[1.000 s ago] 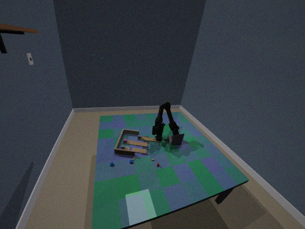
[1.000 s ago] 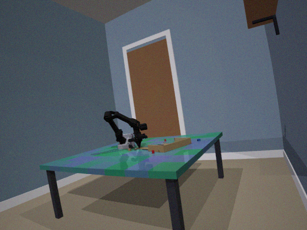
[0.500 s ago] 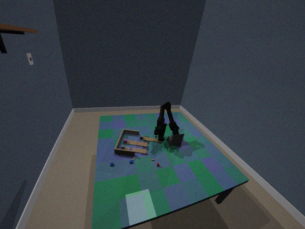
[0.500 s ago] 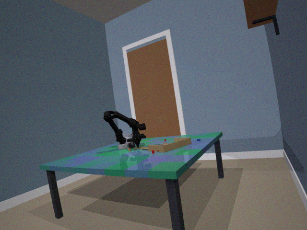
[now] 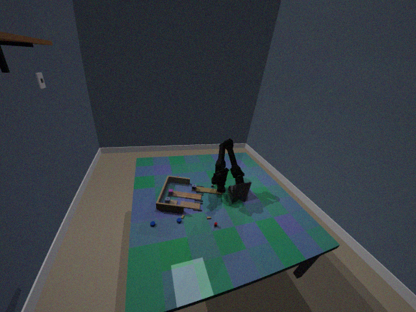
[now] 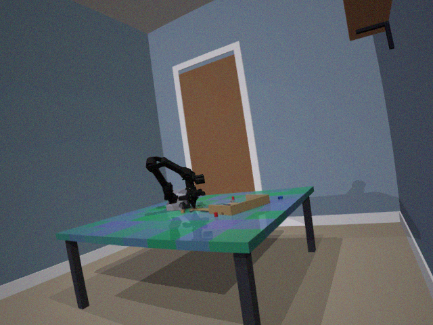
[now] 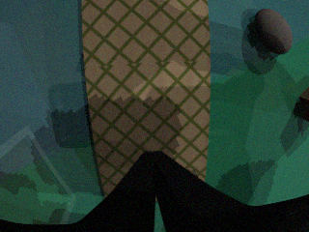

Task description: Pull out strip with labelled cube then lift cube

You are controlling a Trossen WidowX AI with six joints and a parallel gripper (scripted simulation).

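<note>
Right now the cross-hatched tan strip is 9 cm ahead of my gripper tip and 5 cm to the right of it. From my gripper tip the other things lie so: brown block 10 cm to the right, 3 cm behind.
</note>
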